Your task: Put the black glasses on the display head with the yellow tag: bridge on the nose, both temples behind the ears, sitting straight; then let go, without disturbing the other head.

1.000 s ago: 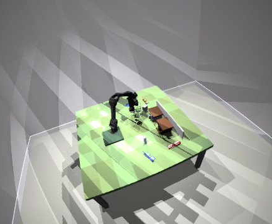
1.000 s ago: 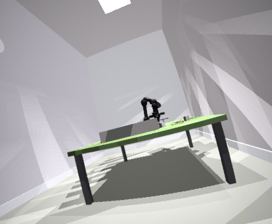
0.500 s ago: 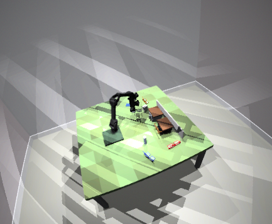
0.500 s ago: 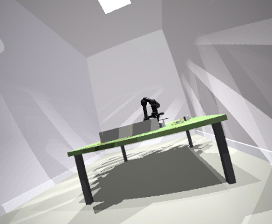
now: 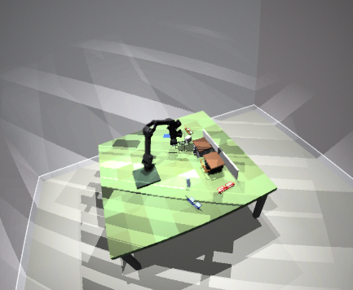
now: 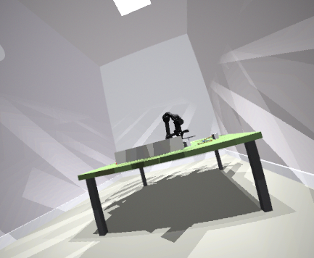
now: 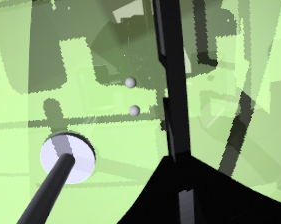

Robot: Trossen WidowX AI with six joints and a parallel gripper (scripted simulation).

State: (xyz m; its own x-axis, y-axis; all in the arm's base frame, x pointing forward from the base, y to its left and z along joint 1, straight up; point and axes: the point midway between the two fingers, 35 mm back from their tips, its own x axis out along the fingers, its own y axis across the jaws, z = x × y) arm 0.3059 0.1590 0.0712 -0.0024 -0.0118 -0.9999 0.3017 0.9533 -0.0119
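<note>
My gripper tip is 7 cm to the right of the pale round disc and 3 cm above it. The rest, counted from my gripper tip: blue item: 1 cm behind, 23 cm to the left, 6 cm below; then grey wall panel: 31 cm ahead, 28 cm to the right.
</note>
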